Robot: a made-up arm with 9 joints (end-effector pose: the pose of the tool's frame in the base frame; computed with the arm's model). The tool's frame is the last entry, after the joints. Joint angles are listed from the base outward.
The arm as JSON. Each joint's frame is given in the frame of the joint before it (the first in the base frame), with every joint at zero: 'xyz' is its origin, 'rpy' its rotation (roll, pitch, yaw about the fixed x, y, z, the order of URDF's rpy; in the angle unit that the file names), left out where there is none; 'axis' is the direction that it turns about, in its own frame. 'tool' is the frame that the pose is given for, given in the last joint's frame.
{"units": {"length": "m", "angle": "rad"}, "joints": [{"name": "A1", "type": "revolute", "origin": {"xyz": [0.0, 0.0, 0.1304]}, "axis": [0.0, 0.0, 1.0]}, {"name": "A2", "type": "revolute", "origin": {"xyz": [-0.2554, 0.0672, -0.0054], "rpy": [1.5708, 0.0, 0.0]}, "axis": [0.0, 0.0, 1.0]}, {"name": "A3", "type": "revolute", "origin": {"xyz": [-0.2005, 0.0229, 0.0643], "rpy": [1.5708, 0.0, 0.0]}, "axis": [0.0, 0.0, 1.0]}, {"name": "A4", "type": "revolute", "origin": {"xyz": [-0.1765, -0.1, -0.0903], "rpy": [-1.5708, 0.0, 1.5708]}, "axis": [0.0, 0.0, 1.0]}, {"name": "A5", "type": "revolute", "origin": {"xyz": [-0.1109, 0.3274, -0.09], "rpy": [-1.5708, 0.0, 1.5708]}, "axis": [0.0, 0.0, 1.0]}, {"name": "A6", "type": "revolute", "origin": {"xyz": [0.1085, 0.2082, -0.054], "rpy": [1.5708, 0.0, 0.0]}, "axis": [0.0, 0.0, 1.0]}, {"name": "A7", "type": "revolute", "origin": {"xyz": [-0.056, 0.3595, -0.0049], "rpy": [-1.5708, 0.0, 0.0]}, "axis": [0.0, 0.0, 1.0]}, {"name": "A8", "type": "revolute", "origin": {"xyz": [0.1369, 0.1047, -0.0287], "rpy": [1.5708, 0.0, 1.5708]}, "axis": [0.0, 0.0, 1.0]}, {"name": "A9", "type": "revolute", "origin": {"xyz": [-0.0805, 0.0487, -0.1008], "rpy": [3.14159, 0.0, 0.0]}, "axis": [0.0, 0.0, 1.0]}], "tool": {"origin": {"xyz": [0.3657, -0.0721, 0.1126], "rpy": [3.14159, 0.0, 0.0]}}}
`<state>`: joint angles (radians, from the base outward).
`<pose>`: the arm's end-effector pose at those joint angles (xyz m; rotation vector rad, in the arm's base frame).
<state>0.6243 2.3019 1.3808 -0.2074 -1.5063 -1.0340 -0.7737 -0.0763 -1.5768</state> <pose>-1.2933 0.1140 -0.3193 0.6166 1.7305 2.0091</pose>
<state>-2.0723 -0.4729 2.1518 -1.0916 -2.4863 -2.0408 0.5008 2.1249 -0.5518</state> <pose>0.2902 0.0929 0.1278 0.3061 1.6825 0.8984</pose>
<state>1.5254 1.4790 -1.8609 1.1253 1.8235 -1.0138 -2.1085 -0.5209 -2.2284</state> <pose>-0.4558 0.1383 -0.4430 1.0500 2.5901 0.0480</pose>
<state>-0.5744 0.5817 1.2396 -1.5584 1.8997 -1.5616 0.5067 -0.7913 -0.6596</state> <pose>-0.2427 0.0723 0.7469 2.4342 0.3881 1.2695</pose>
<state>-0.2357 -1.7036 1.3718 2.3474 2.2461 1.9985 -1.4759 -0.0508 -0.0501</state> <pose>-0.3194 0.7674 0.2555 -0.3283 -2.1659 0.5978</pose>
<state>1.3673 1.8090 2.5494 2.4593 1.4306 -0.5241 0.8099 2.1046 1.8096</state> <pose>-0.4202 0.1001 -0.2225 0.2159 2.7784 -0.8793</pose>
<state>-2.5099 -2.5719 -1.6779 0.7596 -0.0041 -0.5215 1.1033 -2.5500 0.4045</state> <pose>-0.5746 -0.3278 0.2538 0.7374 1.9522 -1.3570</pose>
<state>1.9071 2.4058 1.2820 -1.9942 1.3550 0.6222 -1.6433 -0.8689 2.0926</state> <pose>-0.2328 -0.3548 -0.1844 -0.3567 -2.0987 -1.3803</pose>
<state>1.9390 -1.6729 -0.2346 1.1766 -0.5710 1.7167 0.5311 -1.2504 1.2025</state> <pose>-0.3988 -0.0994 0.4051 1.2522 -1.4908 0.7926</pose>
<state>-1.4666 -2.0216 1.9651 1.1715 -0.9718 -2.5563 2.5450 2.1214 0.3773</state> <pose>0.0958 -0.2540 -0.6444 -2.3050 1.4882 0.6329</pose>
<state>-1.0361 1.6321 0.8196 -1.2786 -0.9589 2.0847 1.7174 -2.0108 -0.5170</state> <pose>-0.2699 0.1361 -0.5971 -2.1578 -1.1607 1.8297</pose>
